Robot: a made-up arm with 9 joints. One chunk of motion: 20 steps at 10 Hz.
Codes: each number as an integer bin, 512 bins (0 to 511) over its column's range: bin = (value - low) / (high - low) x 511, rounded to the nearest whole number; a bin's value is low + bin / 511 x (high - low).
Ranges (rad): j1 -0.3..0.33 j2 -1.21..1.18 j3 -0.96..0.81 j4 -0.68..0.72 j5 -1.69..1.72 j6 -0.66..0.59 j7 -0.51..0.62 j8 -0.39..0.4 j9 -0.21..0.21
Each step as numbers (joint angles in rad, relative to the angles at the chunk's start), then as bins.
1 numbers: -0.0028 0.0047 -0.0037 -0.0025 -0.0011 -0.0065 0.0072 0.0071 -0.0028
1 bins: 241 260 276 247 253 267 234 257 252
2 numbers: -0.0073 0.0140 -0.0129 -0.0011 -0.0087 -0.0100 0.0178 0.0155 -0.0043
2 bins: 237 262 273 248 252 266 239 262 250
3 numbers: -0.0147 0.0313 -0.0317 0.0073 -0.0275 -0.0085 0.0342 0.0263 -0.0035
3 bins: 231 265 268 251 249 266 246 269 251
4 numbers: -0.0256 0.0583 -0.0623 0.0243 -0.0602 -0.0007 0.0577 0.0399 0.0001
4 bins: 223 271 259 257 244 270 257 278 256
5 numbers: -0.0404 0.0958 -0.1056 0.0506 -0.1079 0.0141 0.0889 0.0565 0.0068
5 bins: 211 279 247 267 237 276 271 289 264
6 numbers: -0.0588 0.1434 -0.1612 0.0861 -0.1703 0.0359 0.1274 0.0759 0.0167
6 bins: 196 289 231 280 228 284 288 301 276
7 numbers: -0.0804 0.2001 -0.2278 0.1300 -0.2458 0.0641 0.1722 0.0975 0.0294
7 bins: 178 301 211 296 216 296 308 315 291
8 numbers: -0.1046 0.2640 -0.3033 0.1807 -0.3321 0.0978 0.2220 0.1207 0.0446
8 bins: 158 315 190 314 203 310 331 330 310
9 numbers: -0.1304 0.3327 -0.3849 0.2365 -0.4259 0.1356 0.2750 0.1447 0.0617
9 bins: 138 330 166 335 189 325 355 346 331
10 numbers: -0.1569 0.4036 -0.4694 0.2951 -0.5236 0.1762 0.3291 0.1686 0.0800
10 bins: 116 345 142 356 175 342 379 361 353
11 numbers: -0.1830 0.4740 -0.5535 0.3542 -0.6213 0.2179 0.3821 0.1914 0.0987
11 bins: 95 360 117 377 160 359 403 376 376
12 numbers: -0.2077 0.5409 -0.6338 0.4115 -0.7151 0.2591 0.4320 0.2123 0.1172
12 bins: 75 374 94 398 146 376 426 390 398
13 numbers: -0.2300 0.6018 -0.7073 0.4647 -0.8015 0.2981 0.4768 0.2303 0.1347
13 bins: 57 387 73 418 133 392 446 401 419
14 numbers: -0.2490 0.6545 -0.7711 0.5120 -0.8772 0.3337 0.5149 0.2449 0.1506
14 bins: 41 399 55 435 122 406 463 411 439
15 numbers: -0.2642 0.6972 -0.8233 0.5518 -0.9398 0.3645 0.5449 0.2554 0.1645
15 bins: 29 408 39 450 112 419 477 417 456
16 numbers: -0.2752 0.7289 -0.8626 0.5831 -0.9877 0.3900 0.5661 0.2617 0.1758
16 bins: 20 415 28 461 105 429 487 422 469
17 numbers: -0.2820 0.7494 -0.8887 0.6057 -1.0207 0.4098 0.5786 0.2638 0.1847
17 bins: 15 419 21 469 100 437 492 423 480
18 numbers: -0.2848 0.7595 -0.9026 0.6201 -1.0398 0.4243 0.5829 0.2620 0.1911
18 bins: 12 421 17 475 97 443 494 422 488
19 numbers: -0.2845 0.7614 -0.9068 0.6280 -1.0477 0.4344 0.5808 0.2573 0.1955
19 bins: 13 422 15 477 96 447 493 419 493
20 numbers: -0.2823 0.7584 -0.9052 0.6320 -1.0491 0.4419 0.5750 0.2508 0.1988
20 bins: 14 421 16 479 96 450 491 414 497
